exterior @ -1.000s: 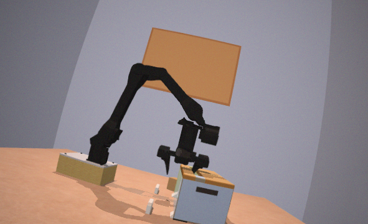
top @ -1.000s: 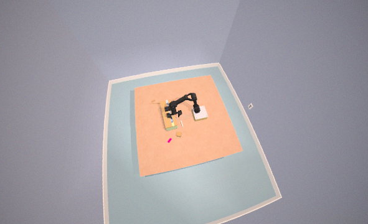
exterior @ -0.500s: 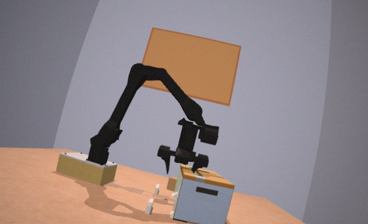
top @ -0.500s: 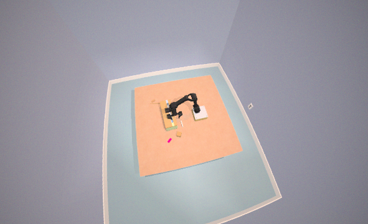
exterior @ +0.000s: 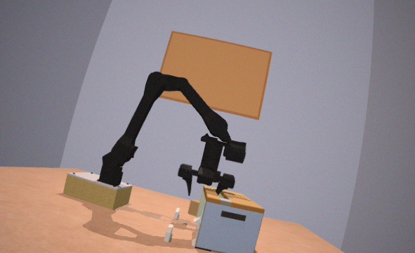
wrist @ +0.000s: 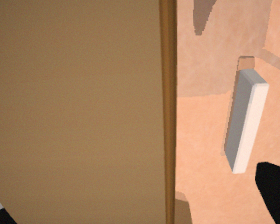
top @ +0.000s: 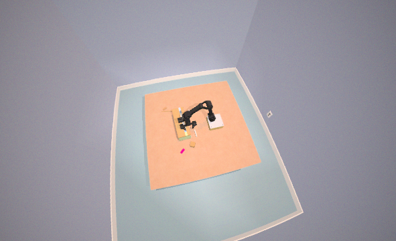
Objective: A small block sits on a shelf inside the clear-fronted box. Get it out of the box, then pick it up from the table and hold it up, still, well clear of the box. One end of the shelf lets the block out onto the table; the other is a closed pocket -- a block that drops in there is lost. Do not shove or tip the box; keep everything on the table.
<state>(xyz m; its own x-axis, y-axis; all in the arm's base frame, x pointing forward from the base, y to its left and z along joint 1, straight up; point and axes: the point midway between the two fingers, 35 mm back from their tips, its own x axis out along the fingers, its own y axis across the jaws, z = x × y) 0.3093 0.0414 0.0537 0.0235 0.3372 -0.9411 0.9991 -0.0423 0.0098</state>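
My gripper tip is 6 cm short of the blue block and 2 cm to the right of it. From my gripper tip the other things lie so: tan cube: 1 cm ahead, 17 cm to the left, 6 cm below.
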